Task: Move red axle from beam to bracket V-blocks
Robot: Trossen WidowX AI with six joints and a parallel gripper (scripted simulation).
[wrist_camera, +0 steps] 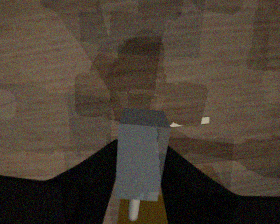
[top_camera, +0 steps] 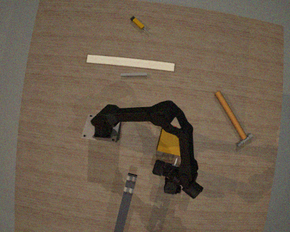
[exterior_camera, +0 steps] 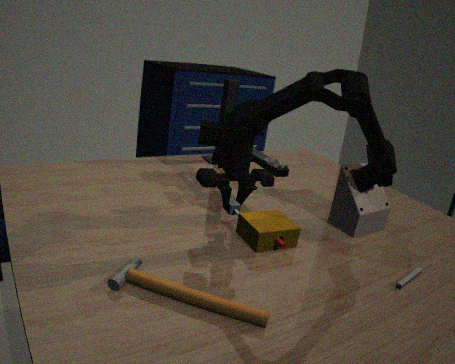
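Now: the yellow beam 120 mm to the left of my gripper tip and 20 mm behind it. Also, from my gripper tip: grey block (20 mm to the left, 10 mm above); then grey bar (420 mm to the left, 210 mm behind, 20 mm below); then yellow screwdriver (660 mm to the left, 200 mm behind, 20 mm below).
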